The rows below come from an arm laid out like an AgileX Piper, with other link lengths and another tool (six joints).
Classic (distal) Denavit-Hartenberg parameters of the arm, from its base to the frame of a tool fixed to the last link. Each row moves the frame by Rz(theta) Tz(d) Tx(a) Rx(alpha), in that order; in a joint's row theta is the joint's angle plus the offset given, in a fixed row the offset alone. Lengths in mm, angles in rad.
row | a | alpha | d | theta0
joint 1 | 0 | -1.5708 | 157.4 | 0
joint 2 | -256.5 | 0 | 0 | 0.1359
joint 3 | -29 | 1.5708 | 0 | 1.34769
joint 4 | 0 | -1.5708 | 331 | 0
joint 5 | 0 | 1.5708 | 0 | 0
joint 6 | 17.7 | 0.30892 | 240.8 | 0.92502
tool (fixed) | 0 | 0 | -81 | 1.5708
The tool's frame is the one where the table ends.
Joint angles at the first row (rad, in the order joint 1, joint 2, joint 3, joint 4, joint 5, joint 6):
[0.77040, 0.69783, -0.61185, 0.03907, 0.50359, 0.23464]
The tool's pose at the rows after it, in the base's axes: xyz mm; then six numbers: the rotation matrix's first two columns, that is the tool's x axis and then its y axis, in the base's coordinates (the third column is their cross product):
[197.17, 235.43, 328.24, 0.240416, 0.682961, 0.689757, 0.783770, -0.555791, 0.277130]
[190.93, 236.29, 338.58, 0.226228, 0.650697, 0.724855, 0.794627, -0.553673, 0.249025]
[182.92, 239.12, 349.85, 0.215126, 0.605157, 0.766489, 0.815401, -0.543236, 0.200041]
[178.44, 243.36, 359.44, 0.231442, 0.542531, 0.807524, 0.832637, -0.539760, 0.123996]
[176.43, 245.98, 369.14, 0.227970, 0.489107, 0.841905, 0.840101, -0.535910, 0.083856]
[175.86, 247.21, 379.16, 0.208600, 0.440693, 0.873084, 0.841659, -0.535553, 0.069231]
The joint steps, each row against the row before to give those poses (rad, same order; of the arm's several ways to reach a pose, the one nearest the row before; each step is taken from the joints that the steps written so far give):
[-0.00002, -0.03347, 0.00000, 0.05282, -0.02498, -0.00206]
[0.00005, -0.02236, -0.00002, 0.07693, -0.01229, -0.04418]
[-0.00002, -0.01815, 0.00003, 0.12842, -0.01484, -0.07453]
[-0.00001, -0.00169, -0.00002, 0.14085, -0.02465, -0.05861]
[-0.00002, -0.00001, -0.00001, 0.12047, -0.03499, -0.07382]
[-0.00001, -0.00001, 0.00003, 0.11667, -0.04230, -0.09475]

